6 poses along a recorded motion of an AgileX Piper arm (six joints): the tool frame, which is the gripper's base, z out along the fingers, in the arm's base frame.
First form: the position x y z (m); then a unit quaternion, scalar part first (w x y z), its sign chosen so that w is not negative.
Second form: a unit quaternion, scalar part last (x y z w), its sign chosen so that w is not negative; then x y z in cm. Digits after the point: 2 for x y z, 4 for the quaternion.
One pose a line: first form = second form
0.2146 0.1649 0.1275 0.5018 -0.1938 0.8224 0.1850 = -0.1938 0.8224 0.1850 0.5018 21.46 16.49 12.75
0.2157 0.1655 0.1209 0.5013 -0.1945 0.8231 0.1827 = -0.1945 0.8231 0.1827 0.5013 21.57 16.55 12.09
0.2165 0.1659 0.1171 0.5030 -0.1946 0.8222 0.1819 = -0.1946 0.8222 0.1819 0.5030 21.65 16.59 11.71
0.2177 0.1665 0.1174 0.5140 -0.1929 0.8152 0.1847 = -0.1929 0.8152 0.1847 0.5140 21.77 16.65 11.74
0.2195 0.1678 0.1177 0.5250 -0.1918 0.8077 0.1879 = -0.1918 0.8077 0.1879 0.5250 21.95 16.78 11.77
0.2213 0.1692 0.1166 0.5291 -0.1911 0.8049 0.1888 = -0.1911 0.8049 0.1888 0.5291 22.13 16.92 11.66
